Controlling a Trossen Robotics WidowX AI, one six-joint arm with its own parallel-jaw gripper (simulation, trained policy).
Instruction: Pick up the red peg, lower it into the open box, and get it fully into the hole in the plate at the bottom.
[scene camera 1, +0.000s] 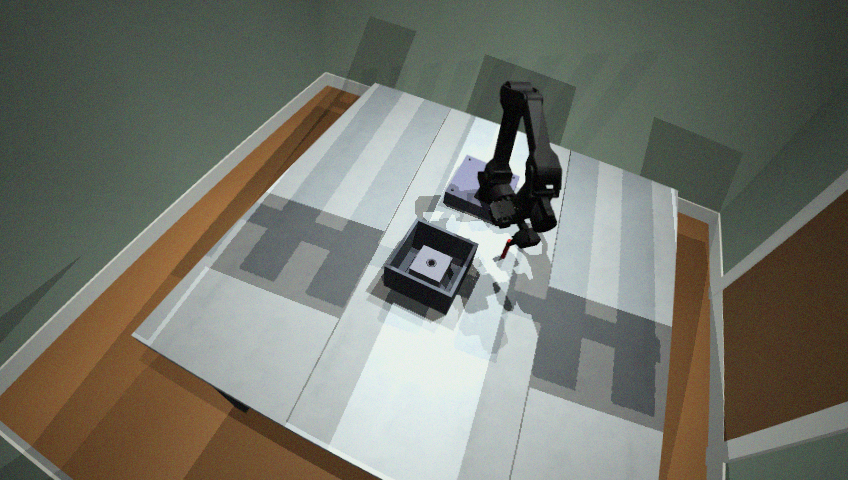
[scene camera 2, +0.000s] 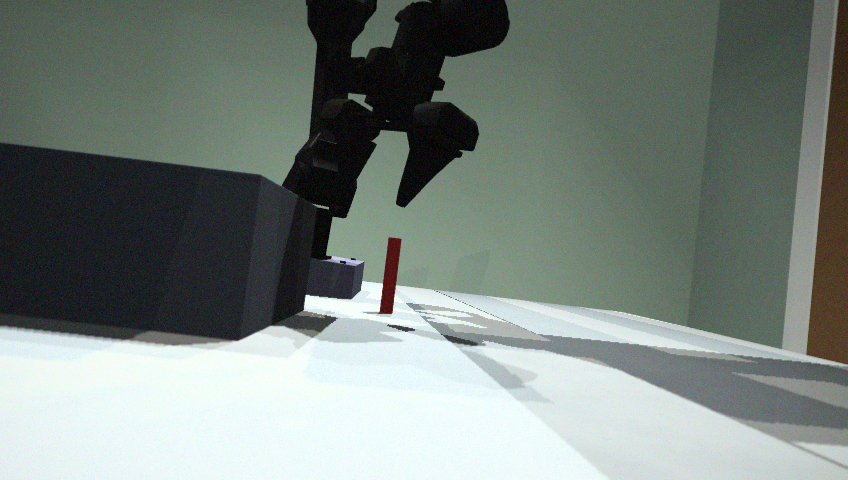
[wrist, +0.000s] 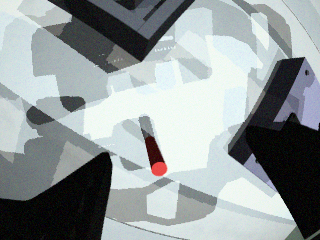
Labels:
My gripper (scene camera 1: 501, 232) is 114 cm from the lens. A dark box (scene camera 1: 396, 271): 104 cm from the lens.

